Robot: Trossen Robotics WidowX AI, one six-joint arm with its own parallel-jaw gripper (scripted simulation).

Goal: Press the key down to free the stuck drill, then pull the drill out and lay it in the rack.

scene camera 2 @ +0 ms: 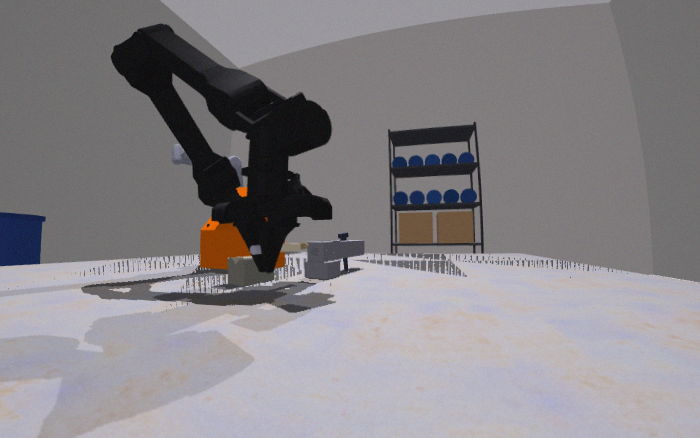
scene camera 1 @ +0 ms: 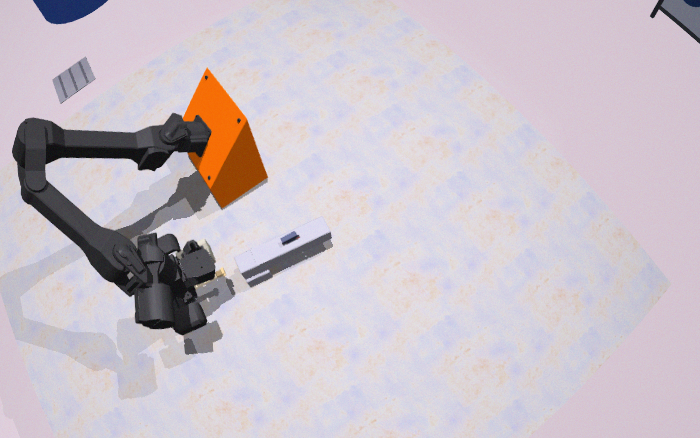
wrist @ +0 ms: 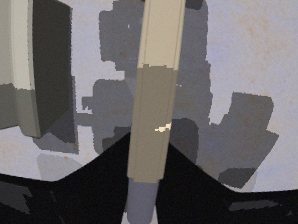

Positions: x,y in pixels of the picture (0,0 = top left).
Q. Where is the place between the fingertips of the gripper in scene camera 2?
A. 266,272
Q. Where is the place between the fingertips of the gripper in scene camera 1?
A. At 190,295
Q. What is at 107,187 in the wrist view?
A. The gripper.
